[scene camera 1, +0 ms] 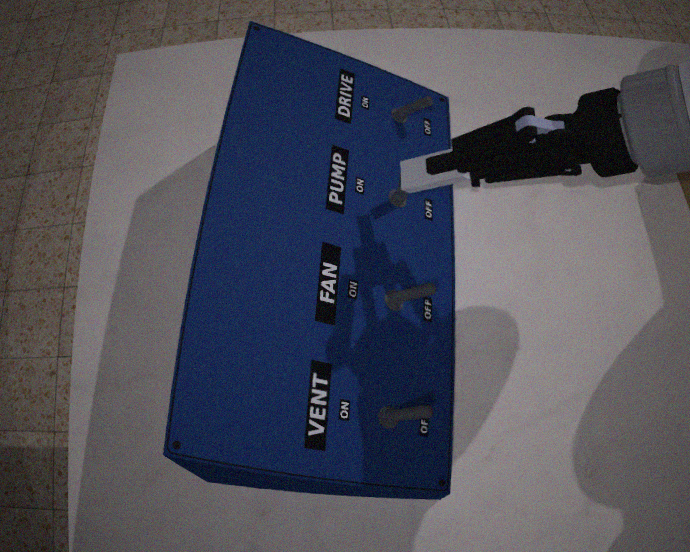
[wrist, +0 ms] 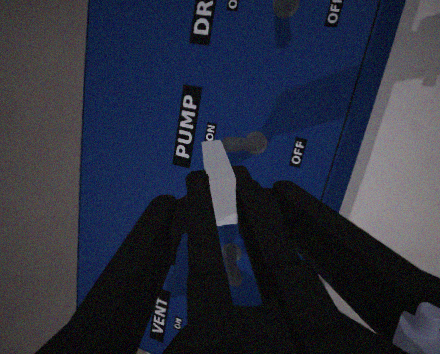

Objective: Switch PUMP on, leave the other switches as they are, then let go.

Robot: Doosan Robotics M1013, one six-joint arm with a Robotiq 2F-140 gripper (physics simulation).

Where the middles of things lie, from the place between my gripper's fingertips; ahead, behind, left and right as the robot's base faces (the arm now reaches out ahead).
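Blue switch panel (scene camera 1: 292, 351): my hand 7 cm above it, 4 cm to the right of it, 8 cm short of it.
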